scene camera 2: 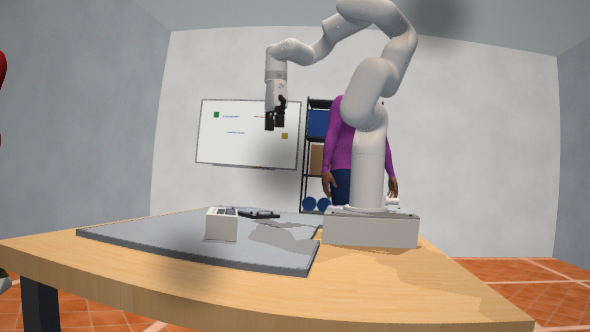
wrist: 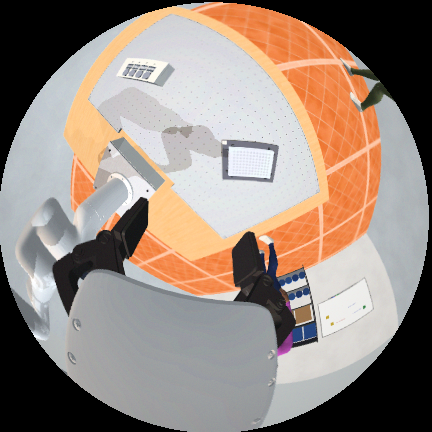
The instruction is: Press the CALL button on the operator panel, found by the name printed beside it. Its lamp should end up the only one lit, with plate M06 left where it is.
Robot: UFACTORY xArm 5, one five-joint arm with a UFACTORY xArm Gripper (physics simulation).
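Places are measured from the arm's base along level axes (x ahead, y left, z up), in metres.
Where they show: gripper, fingertip midpoint: (scene camera 2: pixel 274 129) (wrist: pixel 194 226); arm's base, origin of the base link: (scene camera 2: pixel 365 210) (wrist: pixel 119 188).
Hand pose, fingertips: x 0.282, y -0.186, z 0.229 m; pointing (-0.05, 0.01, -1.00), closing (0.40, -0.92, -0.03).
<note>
Each offset is from my fingertips to the centre of the thing. Level surfaces: height alone.
The operator panel @[0.268 m down, 0.081 m ahead, 0.359 m left] (scene camera 2: pixel 221 227) (wrist: pixel 145 71) is a white box with a row of dark buttons on its top face. It stands on the grey board. The names beside the buttons are too small to read, and I cannot tell whether any lamp is lit. A dark-framed plate @[0.277 m down, 0.060 m ahead, 0.083 m right] (wrist: pixel 250 161) with a white dotted face lies flat on the board in the wrist view; its label cannot be read, so I cannot tell if it is M06. My gripper (scene camera 2: pixel 274 125) (wrist: pixel 194 226) is open and empty, high above the table and well apart from the panel.
The grey perforated board @[0.296 m down] (scene camera 2: pixel 165 244) (wrist: pixel 240 100) lies on the wooden table @[0.309 m down] (scene camera 2: pixel 380 295) (wrist: pixel 192 245). The arm's base block (scene camera 2: pixel 370 231) (wrist: pixel 142 162) stands beside the board. A person in purple (scene camera 2: pixel 338 145) stands behind the table, near a shelf unit and a whiteboard (scene camera 2: pixel 240 147) (wrist: pixel 345 308).
</note>
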